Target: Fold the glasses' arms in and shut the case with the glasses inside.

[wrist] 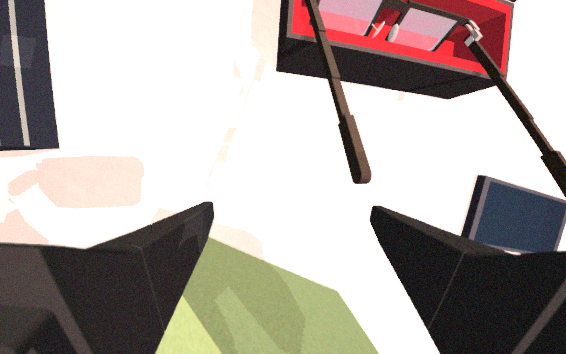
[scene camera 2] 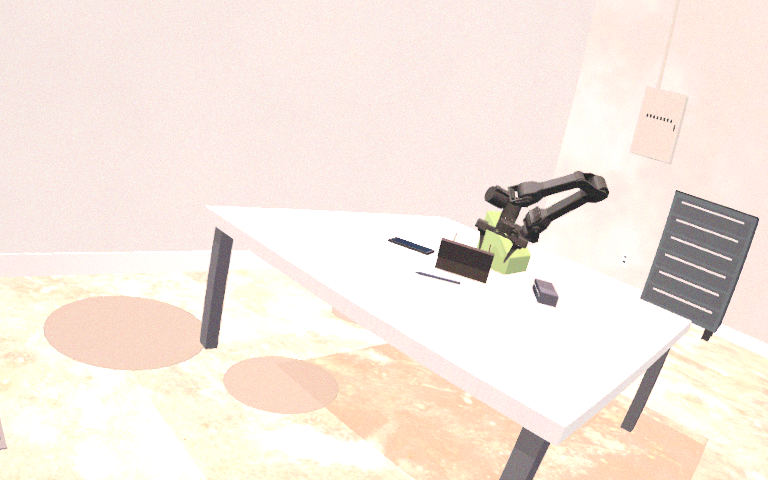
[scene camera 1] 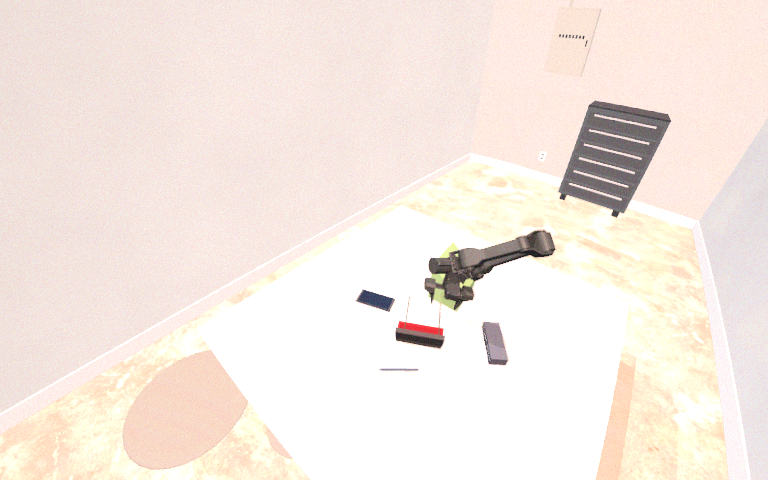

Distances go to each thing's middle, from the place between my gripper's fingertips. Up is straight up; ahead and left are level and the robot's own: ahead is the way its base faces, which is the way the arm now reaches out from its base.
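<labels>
Glasses case (scene camera 2: 454,257): 20 mm to the right of my hand and 160 mm ahead of it. Dark blue flat card (wrist: 503,215): 70 mm ahead of my hand, 270 mm to the right of it, 50 mm below it. Grey box (scene camera 1: 496,352): 30 mm ahead of my hand, 220 mm to the left of it, 40 mm below it.
</labels>
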